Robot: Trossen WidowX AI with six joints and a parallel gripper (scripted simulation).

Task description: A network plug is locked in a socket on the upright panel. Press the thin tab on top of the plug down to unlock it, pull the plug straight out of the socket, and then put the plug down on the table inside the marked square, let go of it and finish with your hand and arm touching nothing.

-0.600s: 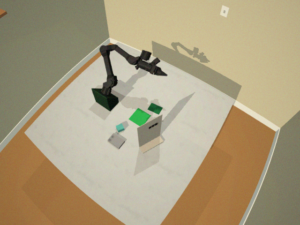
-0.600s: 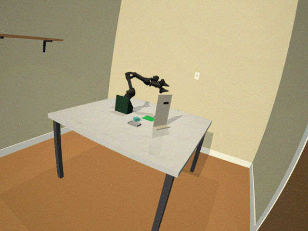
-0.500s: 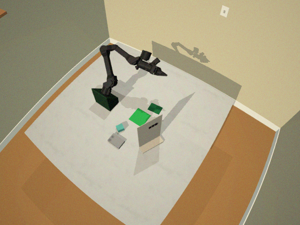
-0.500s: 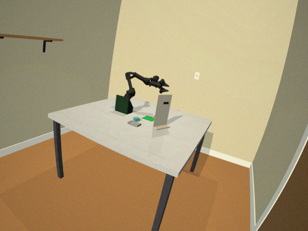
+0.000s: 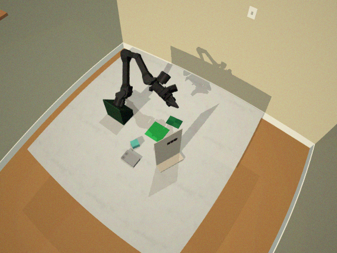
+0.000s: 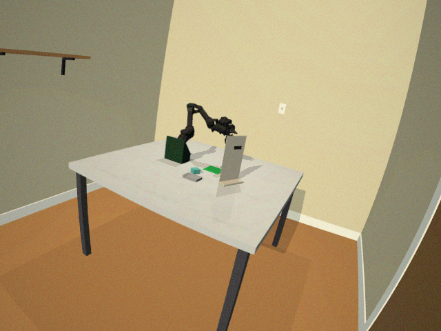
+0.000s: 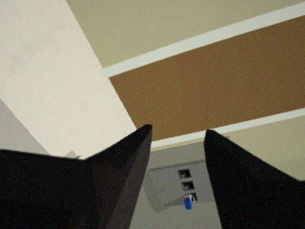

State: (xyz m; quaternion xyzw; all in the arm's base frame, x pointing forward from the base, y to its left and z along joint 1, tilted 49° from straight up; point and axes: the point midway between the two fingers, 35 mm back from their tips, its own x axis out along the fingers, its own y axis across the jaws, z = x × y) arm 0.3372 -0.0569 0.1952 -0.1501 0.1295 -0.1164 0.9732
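Right now the network plug is 4 cm ahead of my gripper tip, 21 cm to the right of it and 3 cm below it. Also, from my gripper tip: pale thin tab: 5 cm ahead, 21 cm to the right, 3 cm below; then upright grey panel: 7 cm ahead, 21 cm to the right, 12 cm below; then dark green patch: 4 cm behind, 5 cm to the left, 26 cm below.
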